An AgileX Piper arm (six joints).
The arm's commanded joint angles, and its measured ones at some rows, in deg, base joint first. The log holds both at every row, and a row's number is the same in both.
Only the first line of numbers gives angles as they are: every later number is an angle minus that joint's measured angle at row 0.
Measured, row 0:
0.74 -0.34 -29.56 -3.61 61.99 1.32
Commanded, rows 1 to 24:
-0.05 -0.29 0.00 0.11 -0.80 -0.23
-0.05 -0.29 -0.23 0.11 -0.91 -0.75
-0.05 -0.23 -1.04 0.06 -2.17 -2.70
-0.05 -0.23 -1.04 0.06 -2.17 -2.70
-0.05 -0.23 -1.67 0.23 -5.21 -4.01
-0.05 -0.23 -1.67 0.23 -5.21 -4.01
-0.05 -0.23 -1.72 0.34 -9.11 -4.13
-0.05 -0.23 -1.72 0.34 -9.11 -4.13
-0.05 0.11 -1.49 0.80 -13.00 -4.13
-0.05 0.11 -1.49 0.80 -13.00 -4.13
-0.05 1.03 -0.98 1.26 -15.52 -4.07
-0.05 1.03 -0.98 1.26 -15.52 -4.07
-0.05 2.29 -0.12 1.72 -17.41 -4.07
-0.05 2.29 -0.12 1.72 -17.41 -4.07
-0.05 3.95 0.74 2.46 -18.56 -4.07
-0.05 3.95 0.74 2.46 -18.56 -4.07
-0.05 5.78 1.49 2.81 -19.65 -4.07
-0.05 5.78 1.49 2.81 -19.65 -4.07
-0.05 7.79 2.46 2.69 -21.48 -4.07
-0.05 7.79 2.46 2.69 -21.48 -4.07
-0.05 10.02 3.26 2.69 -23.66 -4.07
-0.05 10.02 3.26 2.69 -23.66 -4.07
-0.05 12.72 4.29 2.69 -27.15 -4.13
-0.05 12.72 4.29 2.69 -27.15 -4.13
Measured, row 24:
0.00 10.02 3.15 2.64 -22.51 -3.73
